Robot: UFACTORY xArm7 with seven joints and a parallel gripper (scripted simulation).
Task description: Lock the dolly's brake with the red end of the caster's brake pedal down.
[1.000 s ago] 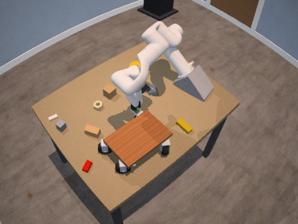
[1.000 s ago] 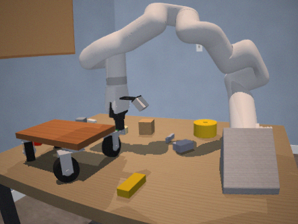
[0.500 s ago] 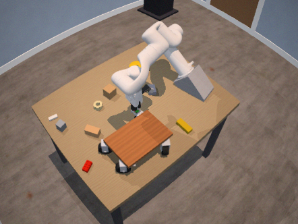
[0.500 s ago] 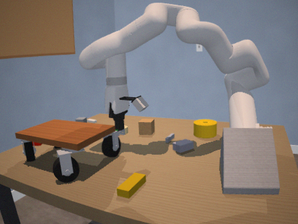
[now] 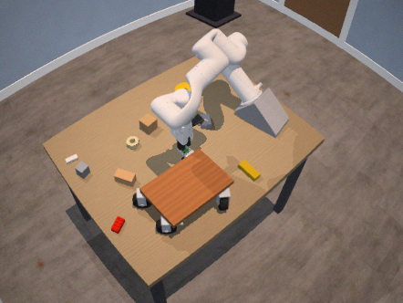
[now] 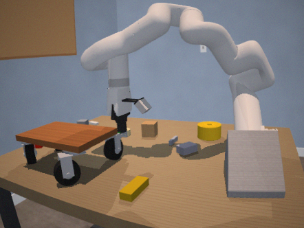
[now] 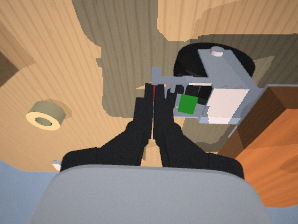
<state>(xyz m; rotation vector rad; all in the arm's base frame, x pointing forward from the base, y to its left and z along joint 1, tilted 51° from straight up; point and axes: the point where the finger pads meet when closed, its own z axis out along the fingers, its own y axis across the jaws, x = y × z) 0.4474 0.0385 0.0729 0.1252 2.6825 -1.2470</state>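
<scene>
The brake pedal is 20 mm to the left of my hand and 20 mm below it. The rest, counted from my hand: grey bar 150 mm behind, 160 mm to the right, 90 mm below; cream ring 100 mm ahead, 210 mm to the right, 90 mm below; tan cube 20 mm behind, 230 mm to the right, 70 mm below.
</scene>
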